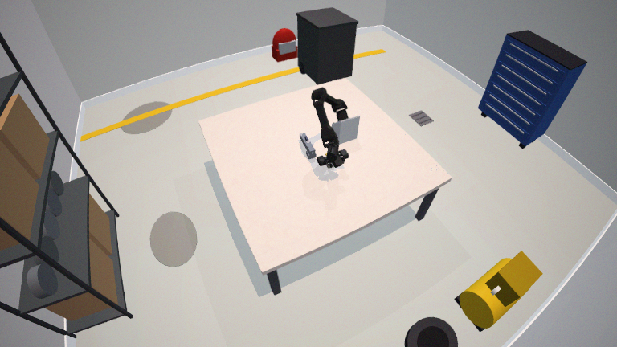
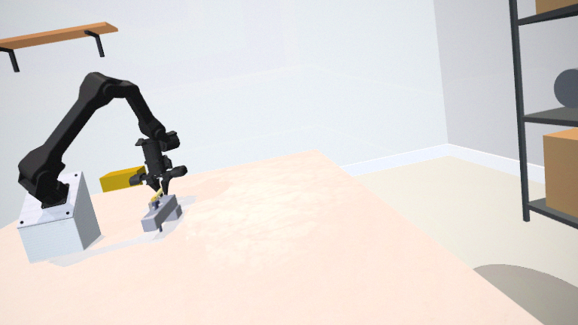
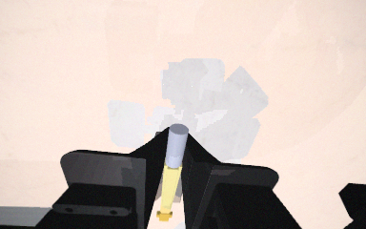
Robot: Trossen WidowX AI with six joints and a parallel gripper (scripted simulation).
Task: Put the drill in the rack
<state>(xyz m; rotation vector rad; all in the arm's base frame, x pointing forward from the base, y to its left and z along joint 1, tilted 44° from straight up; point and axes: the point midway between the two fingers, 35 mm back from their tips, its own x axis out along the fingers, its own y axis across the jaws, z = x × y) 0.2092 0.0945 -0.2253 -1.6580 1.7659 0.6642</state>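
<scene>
My gripper tip is now 4 cm to the left of the drill and 3 cm below it. The rest, counted from my gripper tip: beige rack (5 cm to the right, 1 cm behind); then dark blue key (25 cm to the right, 5 cm ahead, 3 cm above); then grey block (22 cm to the right, 5 cm ahead, 2 cm above).
</scene>
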